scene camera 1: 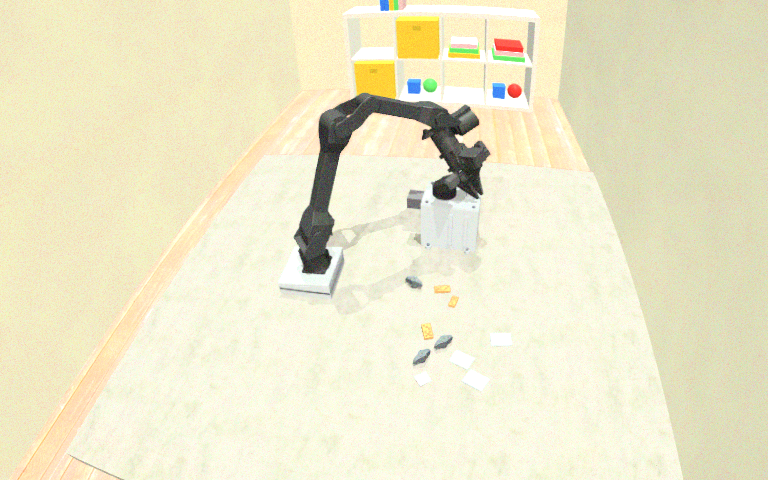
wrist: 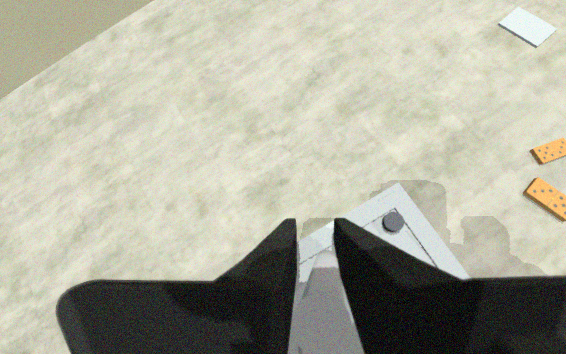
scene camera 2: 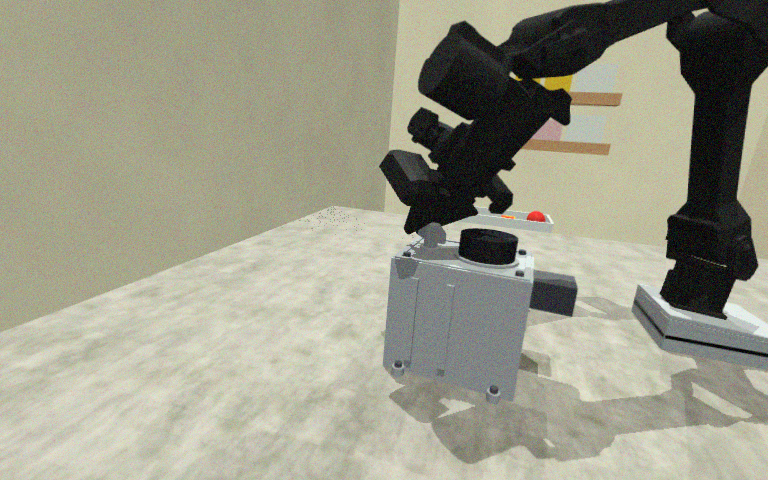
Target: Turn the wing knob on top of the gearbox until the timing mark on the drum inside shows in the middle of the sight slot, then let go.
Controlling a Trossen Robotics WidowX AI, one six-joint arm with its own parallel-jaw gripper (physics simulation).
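Where they show: gripper, fingertip midpoint: (scene camera 1: 480, 196) (wrist: 314, 228) (scene camera 2: 411, 232); arm's base, link origin: (scene camera 1: 317, 264) (scene camera 2: 690, 305).
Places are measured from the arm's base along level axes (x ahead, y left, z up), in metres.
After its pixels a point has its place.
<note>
The pale grey gearbox (scene camera 1: 450, 223) @[x 0.314, y 0.165, z 0.043 m] (scene camera 2: 458, 339) @[x 0.303, y 0.288, z 0.009 m] (wrist: 425, 235) @[x 0.359, y 0.172, z 0.089 m] stands upright on the mat. Its grey wing knob (scene camera 2: 433, 234) @[x 0.352, y 0.238, z 0.110 m] (wrist: 325, 310) @[x 0.359, y 0.224, z 0.120 m] sits on the top, beside a black round cap (scene camera 1: 443, 189) (scene camera 2: 488, 246) @[x 0.287, y 0.261, z 0.111 m]. My gripper (scene camera 1: 472, 189) @[x 0.386, y 0.212, z 0.102 m] (scene camera 2: 421, 225) @[x 0.386, y 0.212, z 0.102 m] (wrist: 314, 228) @[x 0.386, y 0.212, z 0.102 m] reaches down at a slant over the top. Its fingers are nearly together, with the knob's wing between them; it is shut on the wing knob. The fingers hide part of the knob. The sight slot and the timing mark do not show in these views.
A dark block (scene camera 1: 415, 199) @[x 0.215, y 0.210, z 0.076 m] (scene camera 2: 555, 294) @[x 0.212, y 0.253, z 0.067 m] sticks out of the gearbox's side. Orange dominoes (scene camera 1: 442, 289) @[x 0.316, y 0.009, z -0.042 m] (wrist: 547, 200) @[x 0.316, y 0.018, z -0.042 m], grey stones (scene camera 1: 443, 341) @[x 0.342, y -0.164, z -0.021 m] and white cards (scene camera 1: 501, 339) @[x 0.471, y -0.124, z -0.045 m] (wrist: 527, 26) @[x 0.470, y -0.122, z -0.045 m] lie on the mat. A shelf unit (scene camera 1: 441, 12) stands at the back.
</note>
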